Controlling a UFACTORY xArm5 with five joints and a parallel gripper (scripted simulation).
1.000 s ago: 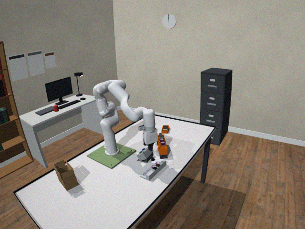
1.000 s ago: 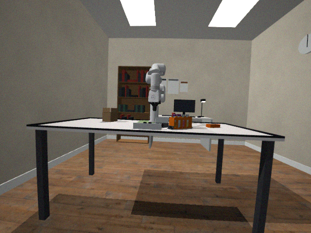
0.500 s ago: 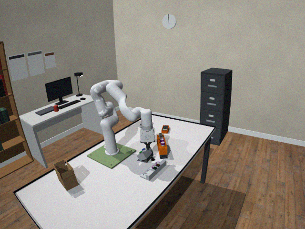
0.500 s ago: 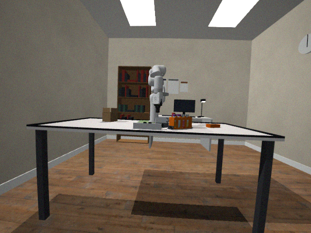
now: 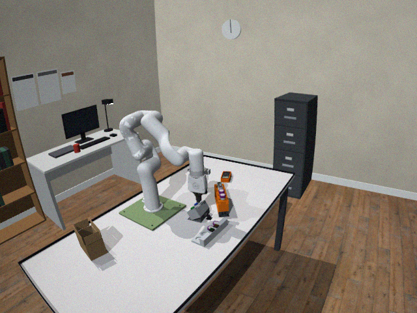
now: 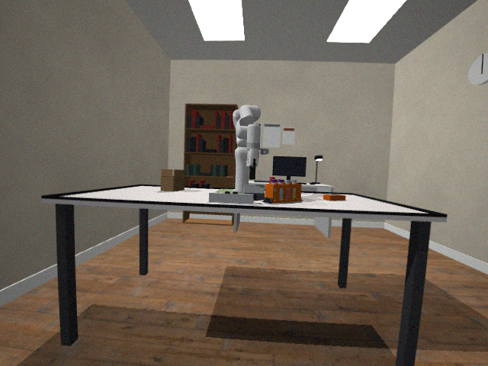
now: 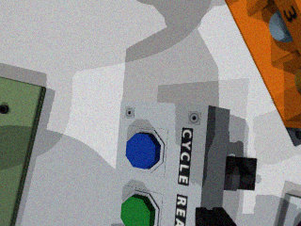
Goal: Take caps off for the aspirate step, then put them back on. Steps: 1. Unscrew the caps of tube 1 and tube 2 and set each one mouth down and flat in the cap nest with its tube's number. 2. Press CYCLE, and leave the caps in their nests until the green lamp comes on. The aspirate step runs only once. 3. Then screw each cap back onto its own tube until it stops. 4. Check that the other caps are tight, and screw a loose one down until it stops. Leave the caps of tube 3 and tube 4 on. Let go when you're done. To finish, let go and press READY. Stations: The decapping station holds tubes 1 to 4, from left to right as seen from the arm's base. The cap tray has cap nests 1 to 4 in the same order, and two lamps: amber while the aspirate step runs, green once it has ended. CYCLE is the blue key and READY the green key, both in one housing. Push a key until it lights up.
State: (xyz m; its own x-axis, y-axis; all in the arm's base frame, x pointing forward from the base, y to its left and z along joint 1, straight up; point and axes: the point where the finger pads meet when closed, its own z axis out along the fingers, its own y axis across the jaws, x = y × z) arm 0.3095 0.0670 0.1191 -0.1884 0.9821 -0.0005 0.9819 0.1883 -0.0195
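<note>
Right now the blue cycle key is 4 cm behind my hand, 3 cm to the left of it and 7 cm below it. Round my hand: grey key housing (2 cm behind, 1 cm to the left, 8 cm below); then cap 4 (9 cm ahead, 11 cm to the left, 2 cm below); then green ready key (4 cm behind, 1 cm to the right, 7 cm below).
</note>
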